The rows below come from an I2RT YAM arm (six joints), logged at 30 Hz.
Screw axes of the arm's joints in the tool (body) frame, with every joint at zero. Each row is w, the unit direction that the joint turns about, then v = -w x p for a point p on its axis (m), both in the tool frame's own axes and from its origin. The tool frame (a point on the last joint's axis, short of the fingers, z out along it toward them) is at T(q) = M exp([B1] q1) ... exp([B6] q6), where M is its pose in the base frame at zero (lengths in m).
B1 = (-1, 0, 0, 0, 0.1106, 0)
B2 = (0, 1, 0, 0.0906, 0, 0.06)
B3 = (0, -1, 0, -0.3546, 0, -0.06)
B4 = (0, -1, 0, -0.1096, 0, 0)
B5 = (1, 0, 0, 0, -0.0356, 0)
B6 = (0, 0, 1, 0, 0, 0)
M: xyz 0.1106 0 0.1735 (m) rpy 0 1.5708 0 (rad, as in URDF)
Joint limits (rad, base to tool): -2.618..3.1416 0..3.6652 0..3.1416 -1.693..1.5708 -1.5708..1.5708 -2.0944..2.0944
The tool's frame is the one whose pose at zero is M.
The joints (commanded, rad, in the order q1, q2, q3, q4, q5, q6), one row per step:
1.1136, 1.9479, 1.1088, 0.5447, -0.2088, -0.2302
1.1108, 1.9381, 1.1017, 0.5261, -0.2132, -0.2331
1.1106, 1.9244, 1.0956, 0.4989, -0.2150, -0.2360
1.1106, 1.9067, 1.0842, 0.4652, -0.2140, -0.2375
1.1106, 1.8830, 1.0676, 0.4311, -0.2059, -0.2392
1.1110, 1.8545, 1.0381, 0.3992, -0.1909, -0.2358
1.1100, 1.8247, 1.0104, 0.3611, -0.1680, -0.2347
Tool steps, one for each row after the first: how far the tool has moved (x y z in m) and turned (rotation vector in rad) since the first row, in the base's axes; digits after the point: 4 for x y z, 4 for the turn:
-0.0002, -0.0028, -0.0001, -0.0143, 0.0055, 0.0022
-0.0015, -0.0054, 0.0007, -0.0323, 0.0120, 0.0046
-0.0035, -0.0095, 0.0008, -0.0573, 0.0226, 0.0042
-0.0059, -0.0150, 0.0015, -0.0831, 0.0307, -0.0028
-0.0094, -0.0229, 0.0002, -0.1142, 0.0436, -0.0175
-0.0122, -0.0313, -0.0009, -0.1500, 0.0529, -0.0400

